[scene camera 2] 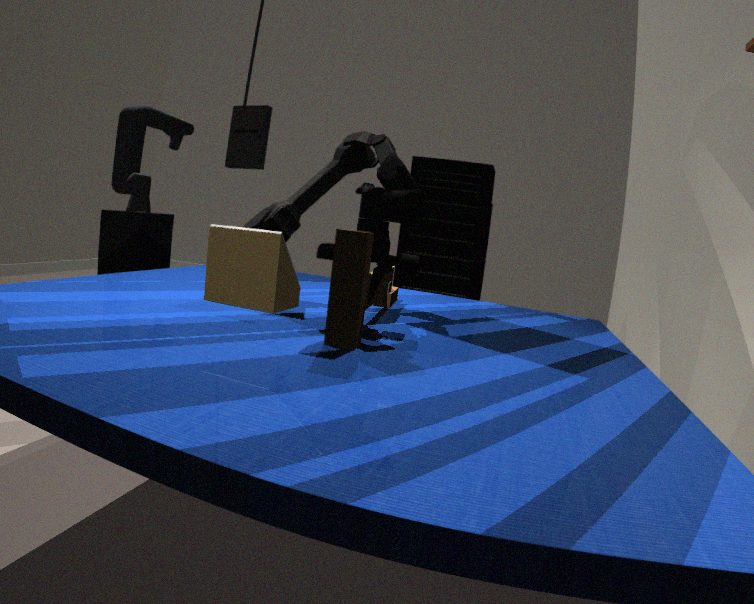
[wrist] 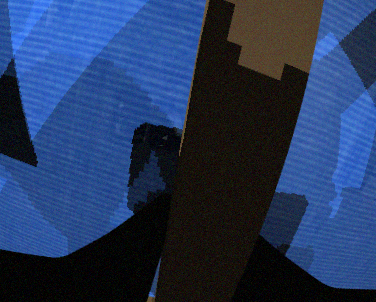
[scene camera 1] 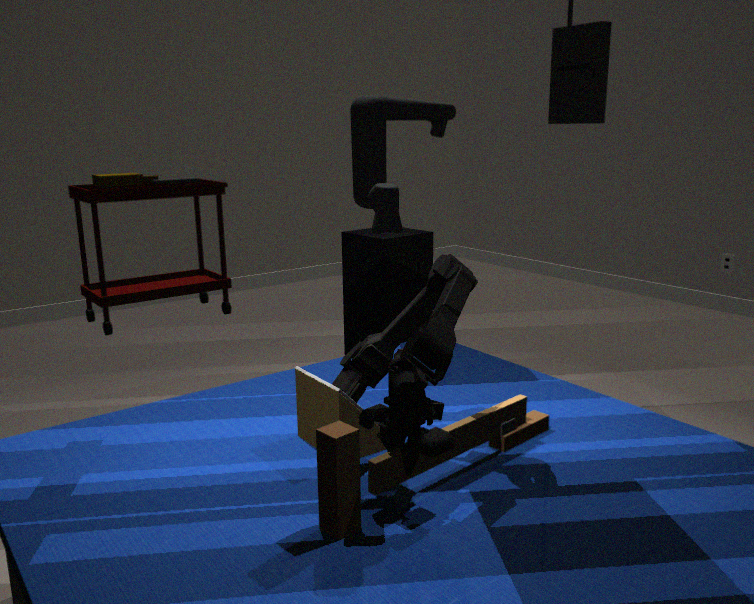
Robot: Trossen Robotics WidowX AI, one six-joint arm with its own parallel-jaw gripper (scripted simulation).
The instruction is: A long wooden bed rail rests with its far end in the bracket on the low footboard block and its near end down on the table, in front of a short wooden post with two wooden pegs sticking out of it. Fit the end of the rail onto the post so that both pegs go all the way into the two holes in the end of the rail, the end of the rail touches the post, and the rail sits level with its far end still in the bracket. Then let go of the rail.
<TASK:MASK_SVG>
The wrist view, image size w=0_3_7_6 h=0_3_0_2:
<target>gripper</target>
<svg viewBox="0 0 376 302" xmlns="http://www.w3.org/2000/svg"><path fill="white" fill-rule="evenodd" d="M230 299L230 302L376 302L376 290L341 289L322 284L320 280L305 272L305 269L301 269L291 259L284 257L284 254L280 253L274 246L271 246L268 241L265 241L263 236L258 236L253 252L250 254L247 267L245 267L238 287L235 289L232 299ZM171 193L162 192L161 195L157 196L156 200L148 203L142 210L138 210L136 214L126 219L120 226L115 227L111 232L96 239L96 241L86 244L85 247L67 254L65 257L35 256L35 254L5 251L5 249L0 249L0 302L147 302L149 293L151 293L149 289L152 287L154 273L156 273L158 263L161 261L159 257L161 257L164 241L166 241L168 214L172 198Z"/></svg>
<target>rail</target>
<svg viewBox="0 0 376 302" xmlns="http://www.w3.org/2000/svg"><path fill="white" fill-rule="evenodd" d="M324 0L205 0L204 17L199 33L197 58L195 58L192 83L190 83L186 117L184 117L181 146L179 146L176 175L174 175L171 207L169 207L166 241L164 241L161 254L161 267L159 267L154 302L230 302L230 299L232 299L240 278L243 276L244 269L247 267L250 254L253 252L260 228L263 226L266 214L268 214L271 202L273 202L276 185L278 185L281 170L283 170L286 156L288 156L290 141L293 139L295 125L299 119L299 111L301 105L303 105L301 101L304 99L306 83L308 83L310 68L313 65L311 61L314 59L317 33L319 33L317 30L319 30Z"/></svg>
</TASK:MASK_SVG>
